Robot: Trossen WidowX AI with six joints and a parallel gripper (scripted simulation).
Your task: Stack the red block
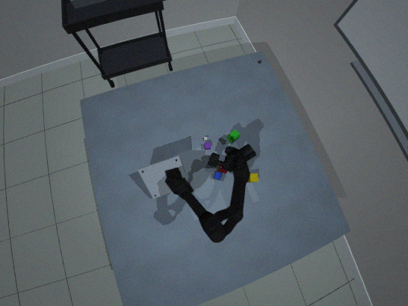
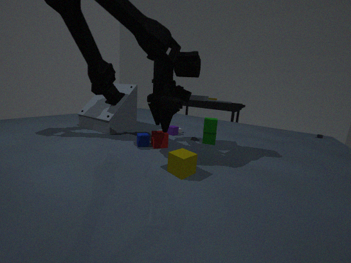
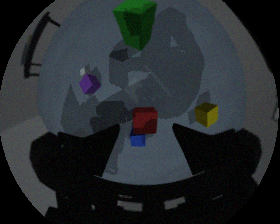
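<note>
Right now the red block is 40 mm below my gripper tip. From my gripper tip the other things lie so: small purple block (140 mm to the left, 50 mm behind, 40 mm below); then blue block (40 mm below, 40 mm behind, 30 mm to the right); then yellow block (140 mm ahead, 100 mm to the right, 30 mm below).
</note>
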